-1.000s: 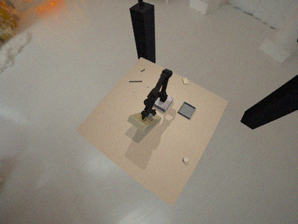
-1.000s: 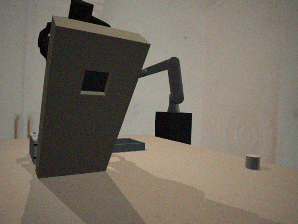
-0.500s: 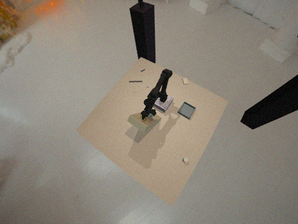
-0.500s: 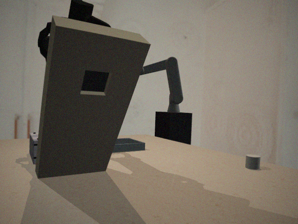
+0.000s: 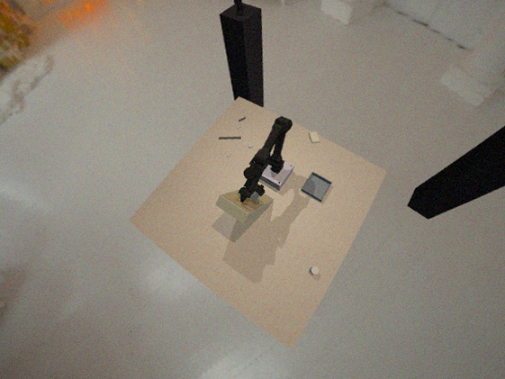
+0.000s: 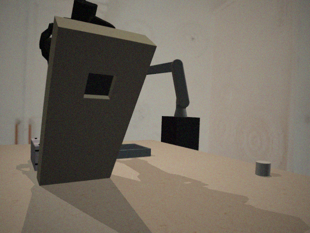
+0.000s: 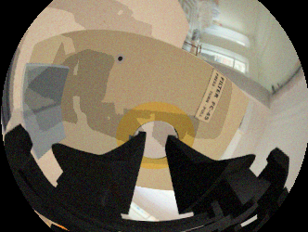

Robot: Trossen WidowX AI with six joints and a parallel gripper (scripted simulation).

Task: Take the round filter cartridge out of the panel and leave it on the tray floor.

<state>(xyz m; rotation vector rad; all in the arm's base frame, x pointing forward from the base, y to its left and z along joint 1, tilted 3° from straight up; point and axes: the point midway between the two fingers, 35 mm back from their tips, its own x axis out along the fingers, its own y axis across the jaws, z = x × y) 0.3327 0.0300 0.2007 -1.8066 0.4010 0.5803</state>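
Now: gripper tip 40 mm past the tan service panel and 80 mm above it. Round my gripper tip: round filter cartridge 10 mm ahead, 10 mm below; then grey tray 440 mm behind, 260 mm to the left, 250 mm below.
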